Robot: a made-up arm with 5 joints.
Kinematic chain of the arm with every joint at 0, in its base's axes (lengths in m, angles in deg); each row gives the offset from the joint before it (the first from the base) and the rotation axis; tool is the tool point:
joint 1: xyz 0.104 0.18 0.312 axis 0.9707 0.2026 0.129
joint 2: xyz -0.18 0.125 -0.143 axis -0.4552 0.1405 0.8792
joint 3: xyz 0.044 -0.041 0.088 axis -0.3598 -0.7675 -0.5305
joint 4: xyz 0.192 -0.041 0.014 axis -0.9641 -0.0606 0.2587
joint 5: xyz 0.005 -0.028 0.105 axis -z
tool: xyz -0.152 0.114 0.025
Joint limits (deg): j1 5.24..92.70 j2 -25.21..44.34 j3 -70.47..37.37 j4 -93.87..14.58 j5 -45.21..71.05
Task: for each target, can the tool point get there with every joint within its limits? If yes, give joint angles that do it. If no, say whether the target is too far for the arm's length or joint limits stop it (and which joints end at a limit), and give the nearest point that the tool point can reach.
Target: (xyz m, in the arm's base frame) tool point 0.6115 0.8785 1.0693
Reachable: no: too far | nearest point 0.1951 0.4609 0.6290 | short by 0.736 m
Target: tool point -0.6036 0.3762 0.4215
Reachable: no: joint limits stop it (at a limit: joint 1, joint 2, joint 3, joint 5) | nearest point -0.1819 0.1791 0.3661 | short by 0.469 m
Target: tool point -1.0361 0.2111 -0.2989
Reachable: no: too far | nearest point -0.1716 0.1658 0.2524 | short by 1.026 m
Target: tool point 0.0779 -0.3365 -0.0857
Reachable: no: joint limits stop it (at a limit: joint 1, joint 2, joint 3, joint 5) | nearest point 0.0109 -0.0683 0.1371 | short by 0.355 m
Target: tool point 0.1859 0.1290 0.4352
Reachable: yes | joints 78.24 23.02 -17.98 -69.21 9.73
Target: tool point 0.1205 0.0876 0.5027
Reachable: yes | joints 38.62 -15.43 28.74 -24.86 54.95
